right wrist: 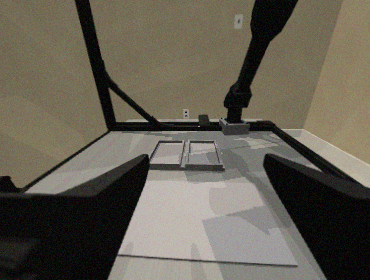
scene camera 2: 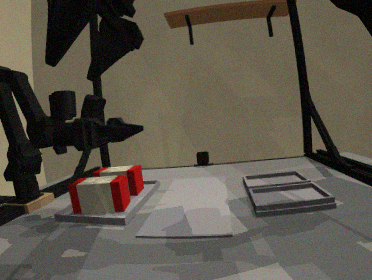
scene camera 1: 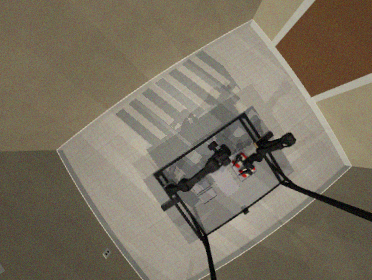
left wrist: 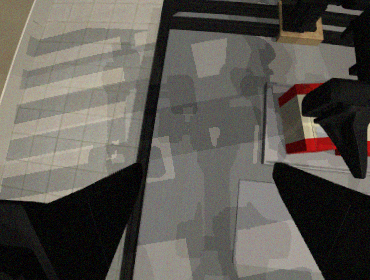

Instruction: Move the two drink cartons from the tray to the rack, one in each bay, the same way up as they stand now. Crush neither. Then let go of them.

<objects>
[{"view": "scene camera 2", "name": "left gripper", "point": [73,74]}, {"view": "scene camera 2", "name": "right gripper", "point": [137,129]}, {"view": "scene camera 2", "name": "grey tray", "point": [136,201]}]
</objects>
